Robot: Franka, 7 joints.
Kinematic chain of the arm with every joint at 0, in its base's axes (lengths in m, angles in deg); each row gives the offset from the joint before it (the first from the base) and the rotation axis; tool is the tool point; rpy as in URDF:
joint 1: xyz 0 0 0.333 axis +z
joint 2: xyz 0 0 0 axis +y
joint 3: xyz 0 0 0.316 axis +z
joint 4: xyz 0.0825 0 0 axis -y
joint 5: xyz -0.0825 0 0.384 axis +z
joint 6: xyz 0 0 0 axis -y
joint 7: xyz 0.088 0 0 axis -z
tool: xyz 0 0 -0.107 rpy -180 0 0
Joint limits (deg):
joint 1: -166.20..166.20
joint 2: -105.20..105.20
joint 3: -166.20..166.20
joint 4: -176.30..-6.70
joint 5: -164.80..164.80
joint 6: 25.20..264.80
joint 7: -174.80..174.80
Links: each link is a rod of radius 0.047 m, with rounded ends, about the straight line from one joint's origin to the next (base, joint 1, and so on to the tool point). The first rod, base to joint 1, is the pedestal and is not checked.
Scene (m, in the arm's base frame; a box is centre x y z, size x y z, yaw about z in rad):
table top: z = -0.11
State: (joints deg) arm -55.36 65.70 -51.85 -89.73 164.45 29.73 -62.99
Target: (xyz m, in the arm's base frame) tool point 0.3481 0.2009 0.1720
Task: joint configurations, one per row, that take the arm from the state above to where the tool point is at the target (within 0.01 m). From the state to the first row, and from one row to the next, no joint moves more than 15 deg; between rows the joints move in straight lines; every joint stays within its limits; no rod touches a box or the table.
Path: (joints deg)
1: -43.93 61.52 -38.50 -101.21 158.41 28.82 -62.99
2: -32.50 57.35 -25.15 -112.69 152.37 27.92 -62.99
3: -21.06 53.17 -11.80 -124.17 146.32 27.01 -62.99
4: -9.63 48.99 1.55 -135.65 140.28 26.11 -62.99
5: 1.80 44.81 14.90 -147.14 134.24 25.20 -62.99

